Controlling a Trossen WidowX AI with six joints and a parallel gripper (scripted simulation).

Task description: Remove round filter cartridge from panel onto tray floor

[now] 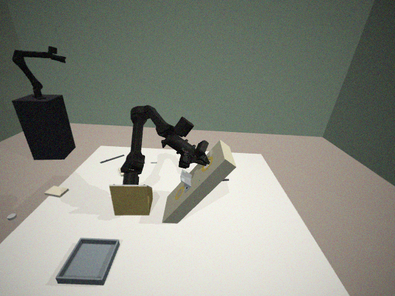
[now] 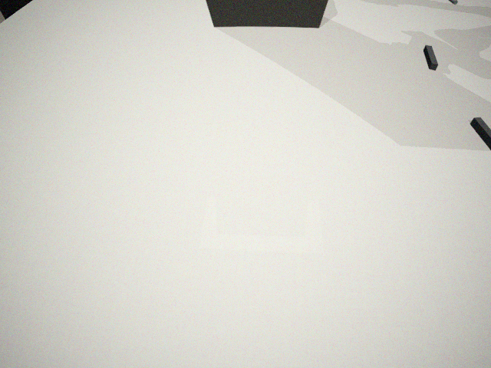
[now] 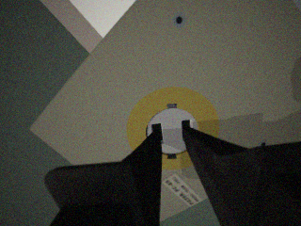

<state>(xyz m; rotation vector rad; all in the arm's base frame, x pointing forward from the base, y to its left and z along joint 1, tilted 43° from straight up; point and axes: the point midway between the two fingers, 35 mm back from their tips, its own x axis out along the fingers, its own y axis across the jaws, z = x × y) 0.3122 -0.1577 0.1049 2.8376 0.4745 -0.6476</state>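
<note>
The white round filter cartridge lies 10 mm below my gripper tip and 10 mm ahead of it. Also, from my gripper tip: small grey flap 100 mm below, 90 mm behind, 10 mm to the left; tray 460 mm behind, 260 mm below, 220 mm to the right.
</note>
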